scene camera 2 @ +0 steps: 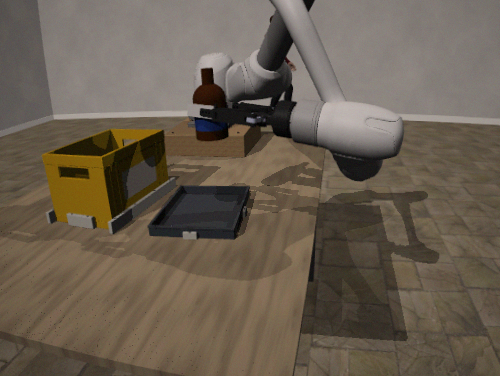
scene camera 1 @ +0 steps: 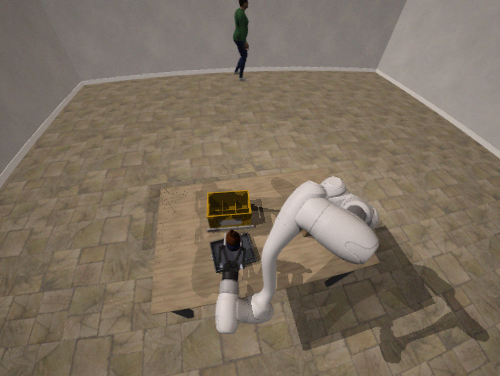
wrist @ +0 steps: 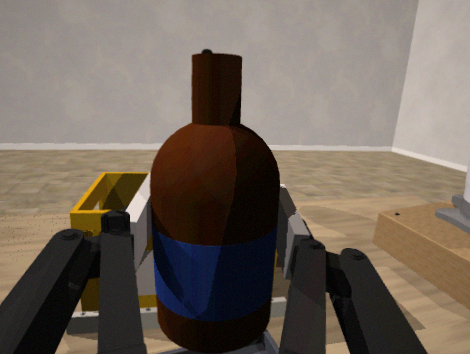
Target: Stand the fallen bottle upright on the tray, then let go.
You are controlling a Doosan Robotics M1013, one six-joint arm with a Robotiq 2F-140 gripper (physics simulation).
In view: the gripper (scene camera 2: 198, 107) and a brown bottle (scene camera 2: 208, 93).
The brown bottle also shows in the wrist view (wrist: 214, 184). The gripper also shows in the wrist view (wrist: 216, 196).
